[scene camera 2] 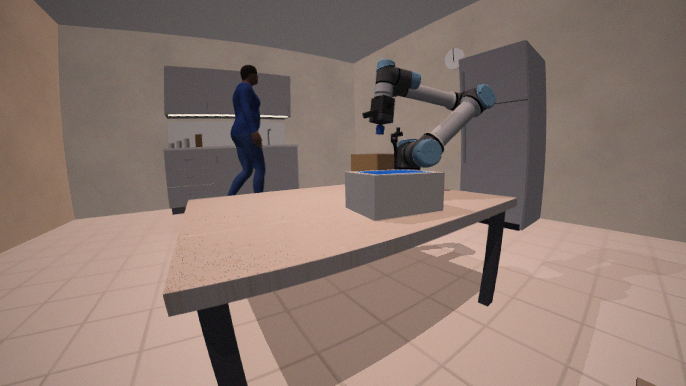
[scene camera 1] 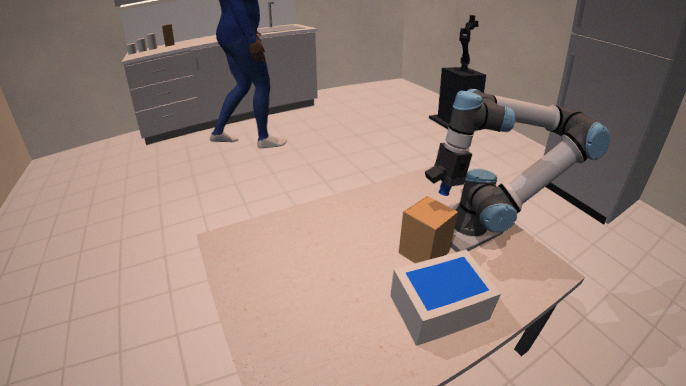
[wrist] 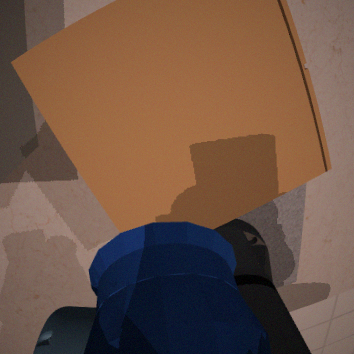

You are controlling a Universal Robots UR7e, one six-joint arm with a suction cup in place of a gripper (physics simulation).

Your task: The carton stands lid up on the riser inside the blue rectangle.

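The orange-brown carton stands on the table, beside the riser on its far side. In the wrist view a thin dark line runs close along its right edge; I cannot tell for certain which face is the lid. The grey riser bears a blue rectangle on its top, with no carton on it. My gripper, a blue suction cup pointing down, is open and holds nothing. It hangs above the carton with a gap between them.
My arm's base stands close behind the carton on the table. A person in blue is by the kitchen counter. A fridge and a small black arm on a pedestal stand beyond the table.
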